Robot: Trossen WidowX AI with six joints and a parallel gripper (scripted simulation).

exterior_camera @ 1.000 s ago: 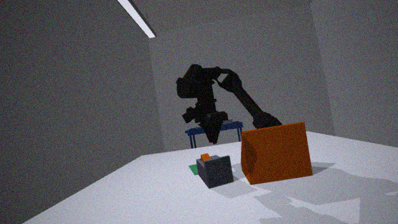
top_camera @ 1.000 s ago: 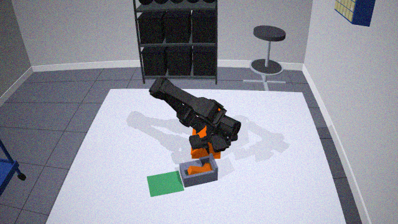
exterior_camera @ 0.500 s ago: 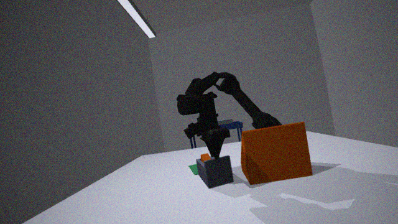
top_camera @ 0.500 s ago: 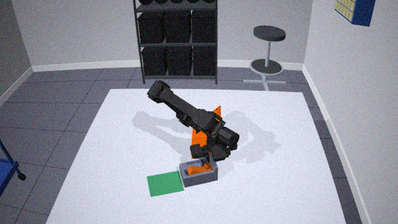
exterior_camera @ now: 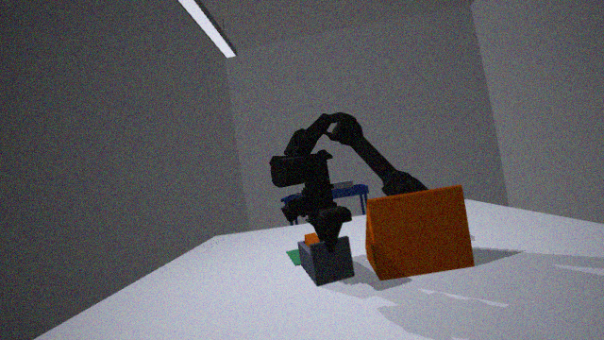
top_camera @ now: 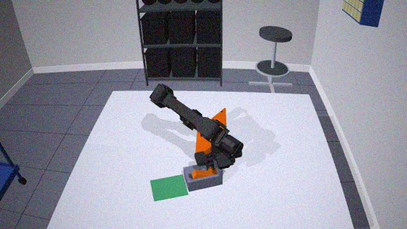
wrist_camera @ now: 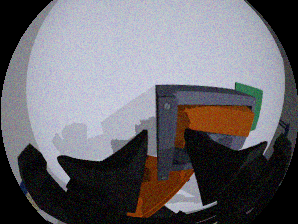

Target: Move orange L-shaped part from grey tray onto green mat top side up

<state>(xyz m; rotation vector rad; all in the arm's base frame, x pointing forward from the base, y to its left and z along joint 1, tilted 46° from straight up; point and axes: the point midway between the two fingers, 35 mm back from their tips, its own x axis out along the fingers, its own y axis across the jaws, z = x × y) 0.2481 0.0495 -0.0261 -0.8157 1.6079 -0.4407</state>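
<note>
Right now my gripper tip is 10 mm short of the orange L-shaped part, 50 mm to the left of it and 20 mm above it. From my gripper tip the other things lie so: green mat 50 mm ahead, 220 mm to the right, 80 mm below.
</note>
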